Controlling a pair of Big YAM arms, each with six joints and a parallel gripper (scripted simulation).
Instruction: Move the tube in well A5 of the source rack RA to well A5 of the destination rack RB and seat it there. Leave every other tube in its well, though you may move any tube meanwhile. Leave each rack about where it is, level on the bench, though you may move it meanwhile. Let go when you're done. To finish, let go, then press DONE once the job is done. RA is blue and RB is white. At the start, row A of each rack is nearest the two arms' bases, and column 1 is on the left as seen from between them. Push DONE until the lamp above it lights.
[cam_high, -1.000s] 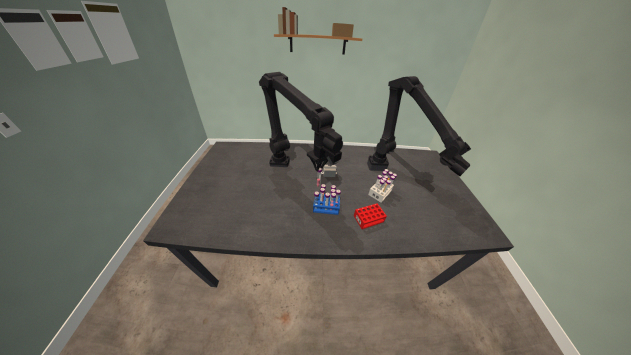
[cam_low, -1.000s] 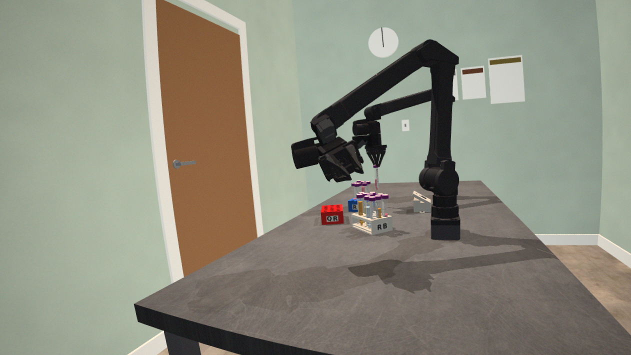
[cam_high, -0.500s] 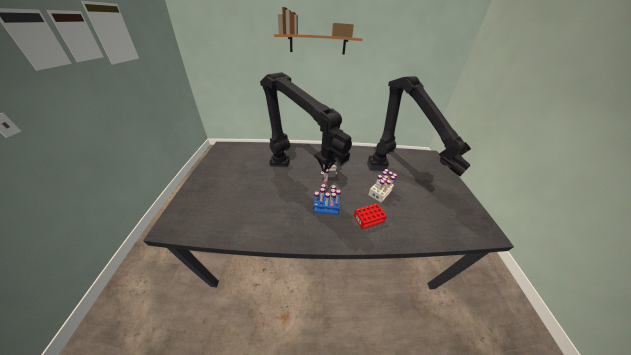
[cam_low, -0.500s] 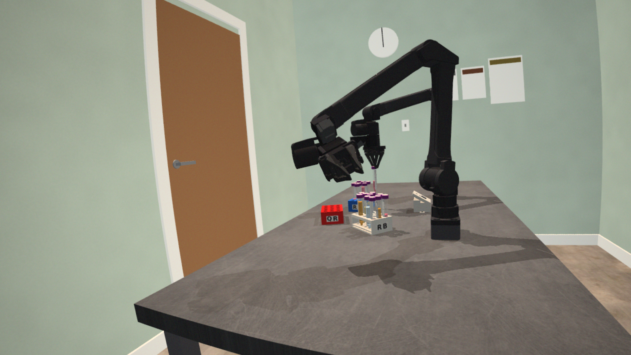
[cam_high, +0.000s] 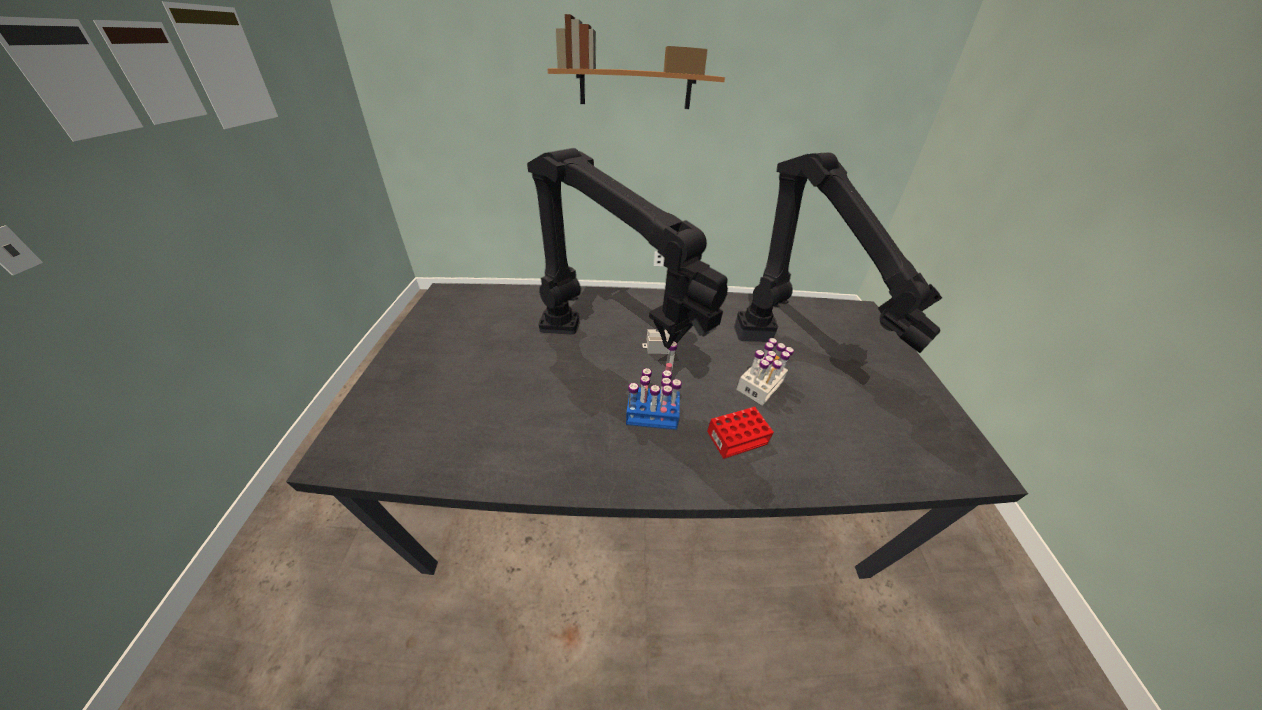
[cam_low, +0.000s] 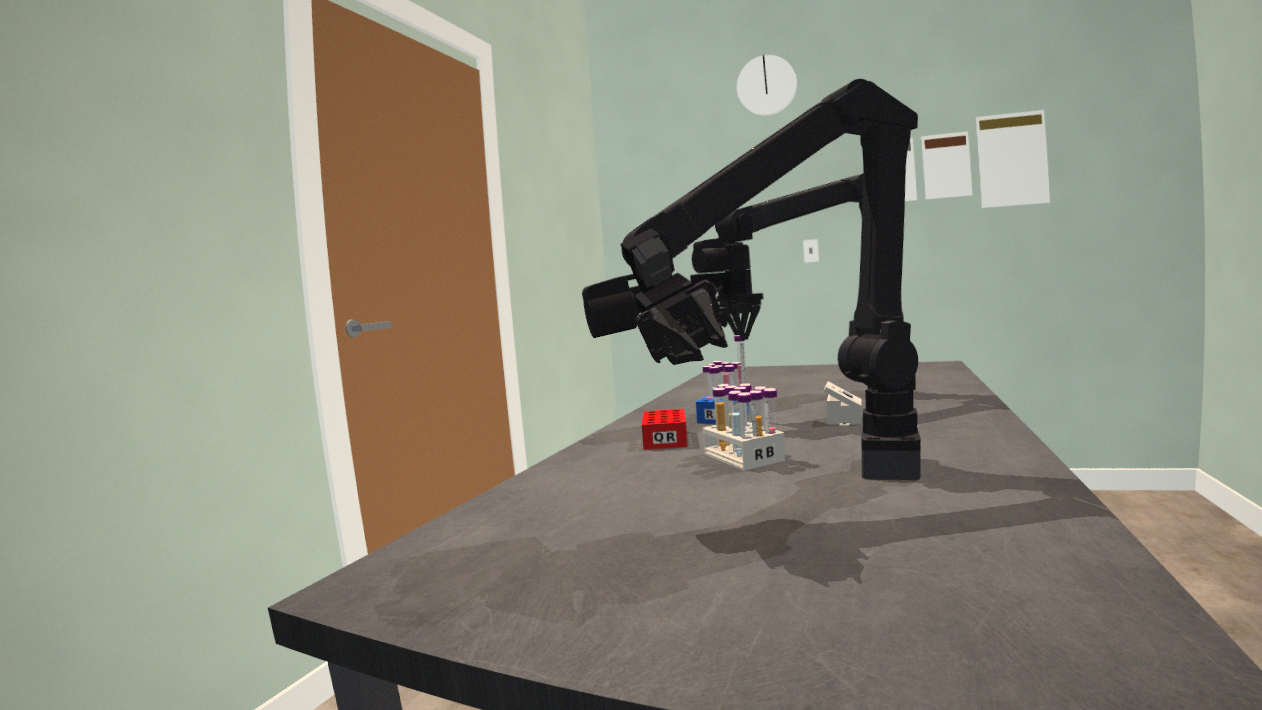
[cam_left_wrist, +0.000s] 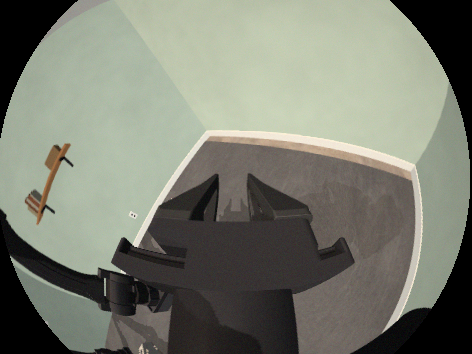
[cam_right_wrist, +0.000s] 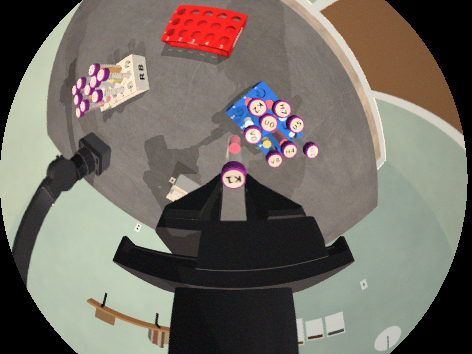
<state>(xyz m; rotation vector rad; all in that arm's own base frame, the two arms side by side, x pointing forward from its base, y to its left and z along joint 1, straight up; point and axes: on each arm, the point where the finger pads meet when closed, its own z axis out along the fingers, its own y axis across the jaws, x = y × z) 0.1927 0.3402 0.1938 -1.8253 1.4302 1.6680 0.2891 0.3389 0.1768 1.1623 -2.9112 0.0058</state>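
Now: right hand 6 cm above the tube. Also, from my right hand: red rack: 13 cm ahead, 18 cm to the left, 17 cm below; then done box: 22 cm behind, 15 cm below; then rack RA: 6 cm ahead, 3 cm to the right, 17 cm below.
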